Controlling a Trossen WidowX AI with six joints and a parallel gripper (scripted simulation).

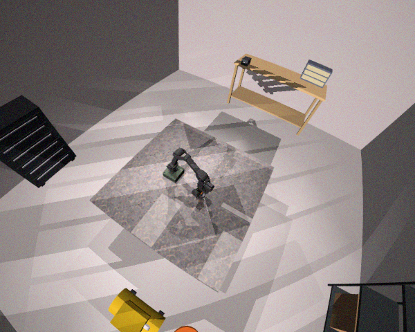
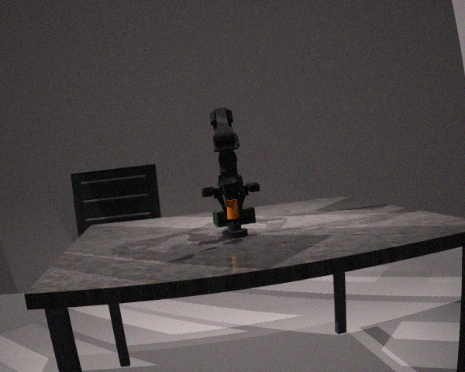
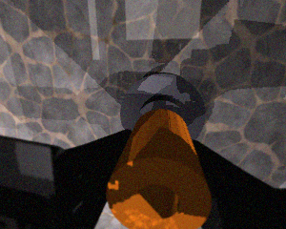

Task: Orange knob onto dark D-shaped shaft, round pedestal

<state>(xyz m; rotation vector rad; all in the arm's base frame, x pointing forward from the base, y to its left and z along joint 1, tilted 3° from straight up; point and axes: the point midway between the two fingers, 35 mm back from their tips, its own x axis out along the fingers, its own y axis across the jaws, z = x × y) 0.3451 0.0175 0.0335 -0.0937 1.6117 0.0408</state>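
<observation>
Now: gripper tip 2 cm below the orange knob. The rest, counted from my gripper tip: round dark pedestal: 4 cm below.
</observation>
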